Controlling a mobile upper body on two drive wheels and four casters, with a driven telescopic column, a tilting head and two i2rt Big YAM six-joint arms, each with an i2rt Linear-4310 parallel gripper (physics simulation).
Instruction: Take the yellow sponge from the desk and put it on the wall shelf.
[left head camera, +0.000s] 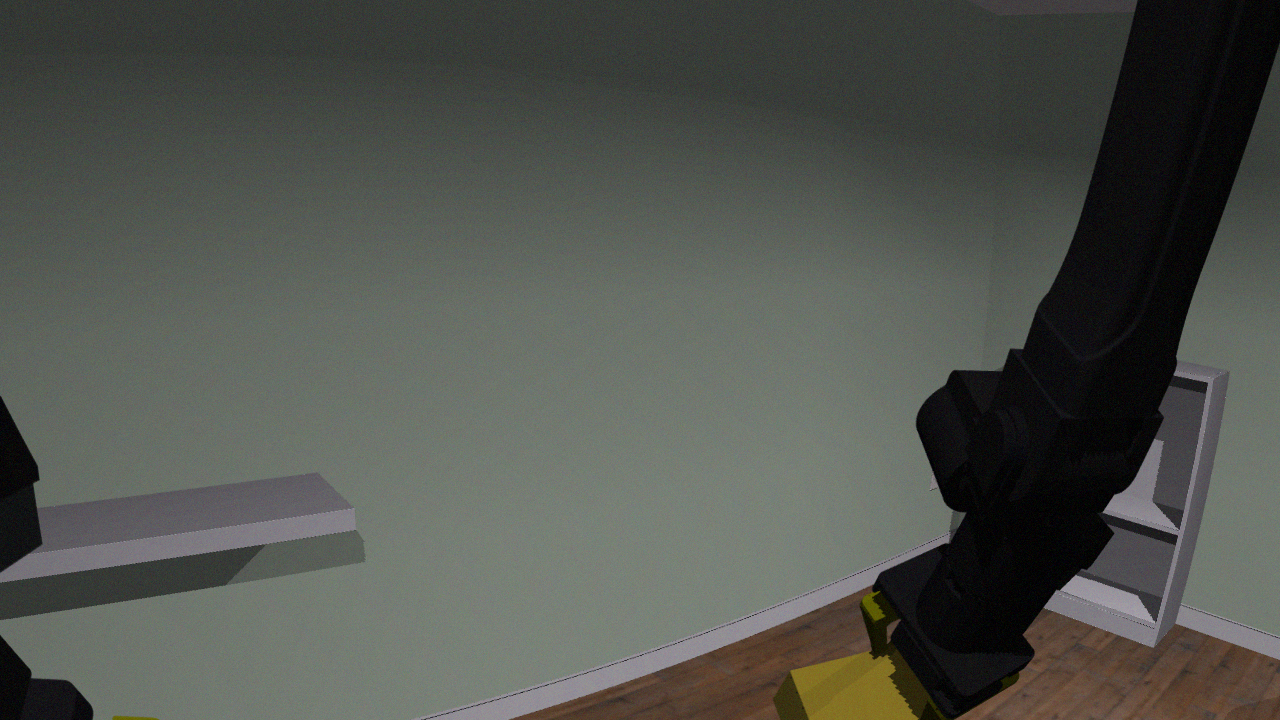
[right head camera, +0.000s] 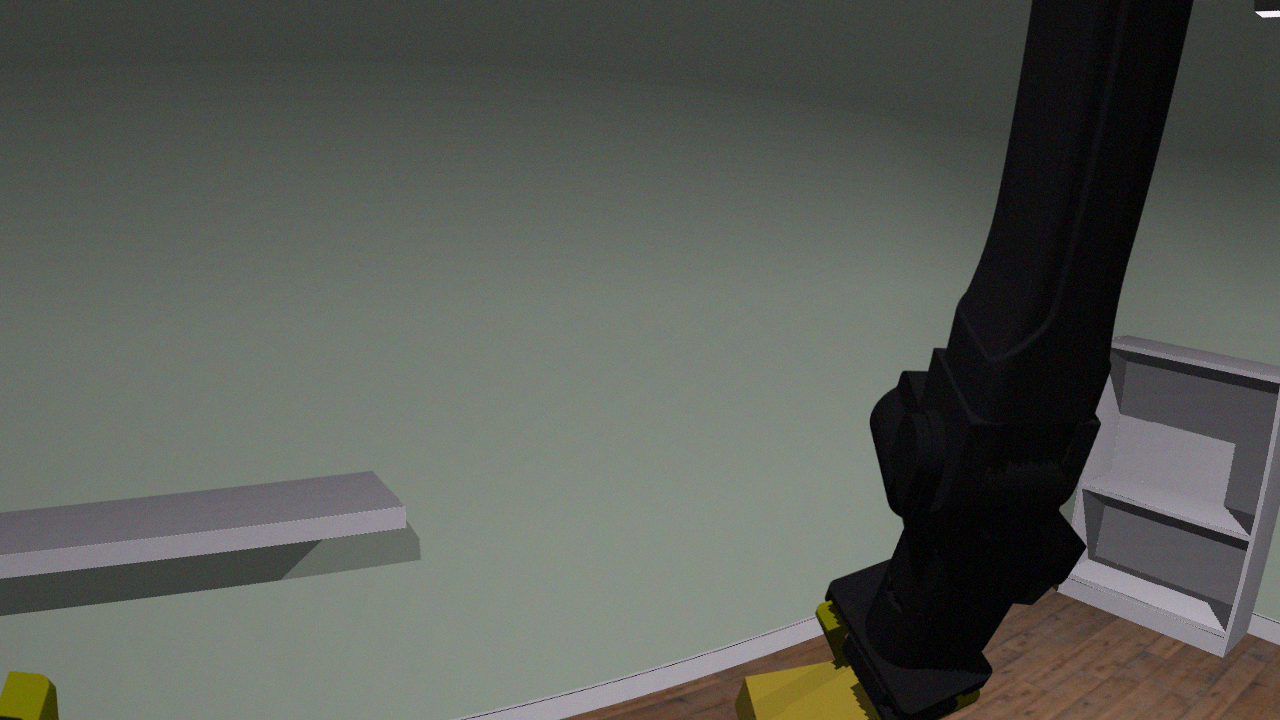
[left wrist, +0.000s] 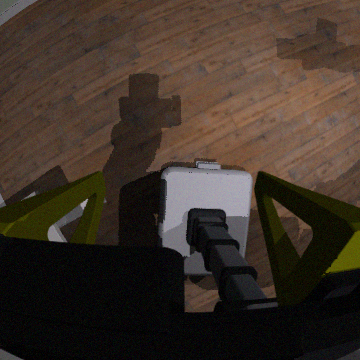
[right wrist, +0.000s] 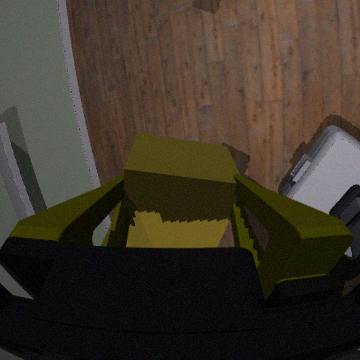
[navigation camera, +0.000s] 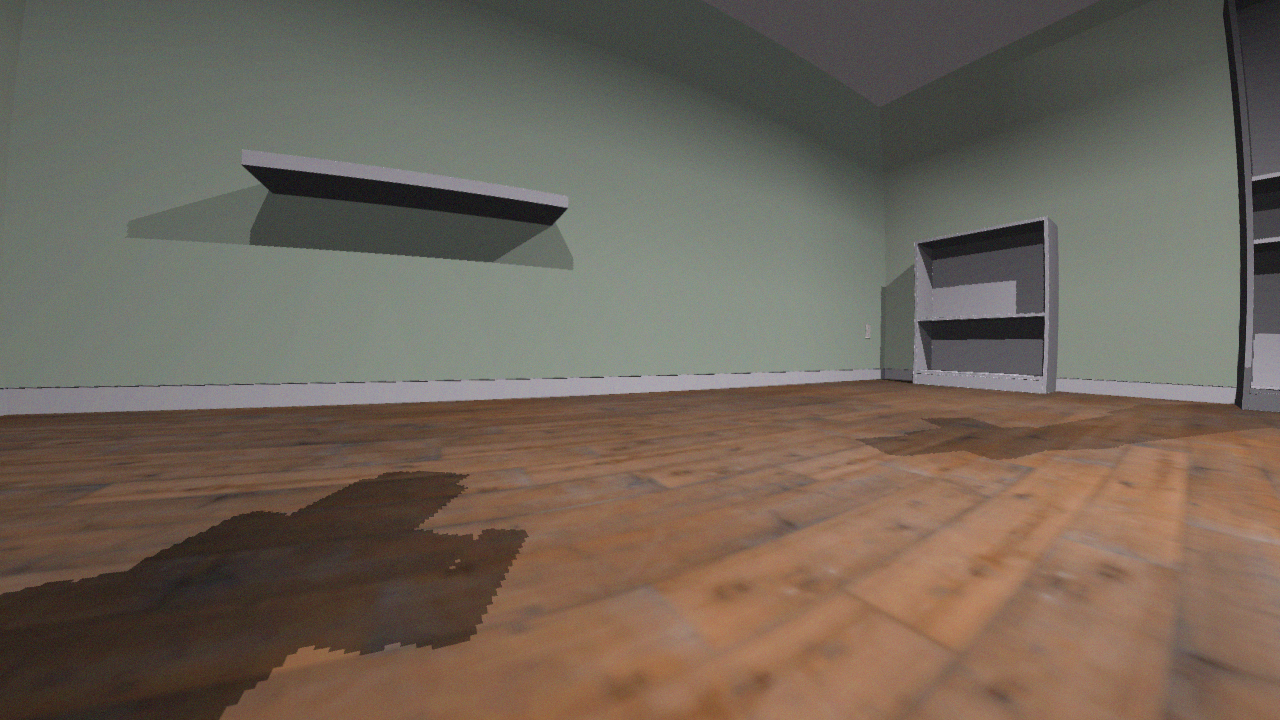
In view: the left gripper (left wrist: 179, 179), the right gripper (left head camera: 904, 691), a grey wall shelf (left head camera: 84, 536) and a low grey bookcase (right head camera: 1192, 421).
The right gripper is seen too in the right head camera view (right head camera: 869, 704) and in the right wrist view (right wrist: 179, 180). The grey wall shelf is seen too in the navigation camera view (navigation camera: 282, 174). The low grey bookcase is seen too in the left head camera view (left head camera: 1134, 588) and in the navigation camera view (navigation camera: 1013, 268).
